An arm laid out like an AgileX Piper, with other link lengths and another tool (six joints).
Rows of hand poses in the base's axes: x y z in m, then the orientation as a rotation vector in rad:
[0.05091, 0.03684, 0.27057, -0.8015, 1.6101, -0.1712]
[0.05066, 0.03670, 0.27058, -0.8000, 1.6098, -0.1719]
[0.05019, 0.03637, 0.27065, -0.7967, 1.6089, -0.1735]
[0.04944, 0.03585, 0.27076, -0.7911, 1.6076, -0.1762]
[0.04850, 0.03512, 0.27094, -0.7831, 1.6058, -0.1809]
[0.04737, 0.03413, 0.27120, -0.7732, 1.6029, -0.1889]
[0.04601, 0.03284, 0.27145, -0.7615, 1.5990, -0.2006]
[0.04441, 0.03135, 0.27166, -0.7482, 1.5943, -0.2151]
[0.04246, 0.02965, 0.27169, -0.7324, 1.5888, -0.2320]
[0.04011, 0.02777, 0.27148, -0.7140, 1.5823, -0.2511]
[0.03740, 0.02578, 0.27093, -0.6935, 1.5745, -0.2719]
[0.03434, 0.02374, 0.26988, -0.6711, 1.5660, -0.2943]
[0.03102, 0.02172, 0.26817, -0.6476, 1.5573, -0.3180]
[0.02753, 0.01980, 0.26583, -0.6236, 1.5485, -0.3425]
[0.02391, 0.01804, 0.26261, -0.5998, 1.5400, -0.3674]
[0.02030, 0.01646, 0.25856, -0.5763, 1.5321, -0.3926]
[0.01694, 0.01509, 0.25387, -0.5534, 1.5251, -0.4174]
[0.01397, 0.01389, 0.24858, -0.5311, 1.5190, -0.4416]
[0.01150, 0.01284, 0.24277, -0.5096, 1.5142, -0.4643]
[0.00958, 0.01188, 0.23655, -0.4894, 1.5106, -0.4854]
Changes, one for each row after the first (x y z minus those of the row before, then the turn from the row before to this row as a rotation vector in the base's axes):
[-0.00025, -0.00014, 0.00001, 0.0005, -0.0008, -0.0012]
[-0.00047, -0.00033, 0.00007, 0.0012, -0.0021, -0.0025]
[-0.00075, -0.00052, 0.00011, 0.0020, -0.0033, -0.0043]
[-0.00094, -0.00073, 0.00018, 0.0023, -0.0048, -0.0067]
[-0.00113, -0.00099, 0.00026, 0.0015, -0.0071, -0.0092]
[-0.00136, -0.00129, 0.00025, 0.0004, -0.0094, -0.0120]
[-0.00160, -0.00149, 0.00021, -0.0003, -0.0111, -0.0143]
[-0.00195, -0.00170, 0.00003, -0.0002, -0.0130, -0.0169]
[-0.00235, -0.00188, -0.00021, 0.0000, -0.0149, -0.0194]
[-0.00271, -0.00199, -0.00055, 0.0003, -0.0169, -0.0213]
[-0.00306, -0.00204, -0.00105, 0.0004, -0.0182, -0.0232]
[-0.00332, -0.00202, -0.00171, 0.0002, -0.0187, -0.0247]
[-0.00349, -0.00192, -0.00234, -0.0001, -0.0189, -0.0255]
[-0.00362, -0.00176, -0.00322, -0.0006, -0.0184, -0.0259]
[-0.00361, -0.00158, -0.00405, -0.0011, -0.0176, -0.0263]
[-0.00336, -0.00137, -0.00469, -0.0013, -0.0163, -0.0261]
[-0.00297, -0.00120, -0.00529, -0.0014, -0.0150, -0.0258]
[-0.00247, -0.00105, -0.00581, -0.0010, -0.0132, -0.0249]
[-0.00192, -0.00096, -0.00622, -0.0008, -0.0113, -0.0236]

